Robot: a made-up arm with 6 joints.
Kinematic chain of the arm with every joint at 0, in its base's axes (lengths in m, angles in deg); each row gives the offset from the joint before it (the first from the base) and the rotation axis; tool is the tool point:
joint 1: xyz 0 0 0.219 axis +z
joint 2: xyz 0 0.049 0 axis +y
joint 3: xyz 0 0 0.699 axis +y
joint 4: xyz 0 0 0.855 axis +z
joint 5: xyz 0 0 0 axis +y
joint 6: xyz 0 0 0.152 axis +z
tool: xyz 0 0 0
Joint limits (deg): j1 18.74..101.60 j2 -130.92..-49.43 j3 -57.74..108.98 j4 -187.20..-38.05 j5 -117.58..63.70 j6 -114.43..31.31
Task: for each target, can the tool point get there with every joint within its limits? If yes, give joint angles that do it. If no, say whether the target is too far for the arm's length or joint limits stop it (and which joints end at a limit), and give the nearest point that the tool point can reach.
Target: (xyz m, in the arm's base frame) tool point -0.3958 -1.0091 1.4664
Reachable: yes | joints 74.81 -55.95 25.39 -95.04 -26.92 18.62
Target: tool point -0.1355 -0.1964 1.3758
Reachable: yes | joints 60.31 -69.59 94.85 -113.11 11.78 -100.67
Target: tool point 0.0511 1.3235 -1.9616
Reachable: no: too far | nearest point -0.3546 0.0426 -1.1618 | short by 1.564 m
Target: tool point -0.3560 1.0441 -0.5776
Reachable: no: joint limits stop it (at a limit: joint 1, joint 2, joint 3) | nearest point -0.3893 0.0566 -1.0218 | short by 1.083 m
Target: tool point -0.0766 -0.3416 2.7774
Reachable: no: too far | nearest point -0.0977 -0.4355 1.6768 | short by 1.105 m
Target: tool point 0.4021 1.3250 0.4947
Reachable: no: joint limits stop it (at a limit: joint 2, joint 3) | nearest point 0.1006 0.3317 1.0366 | short by 1.171 m
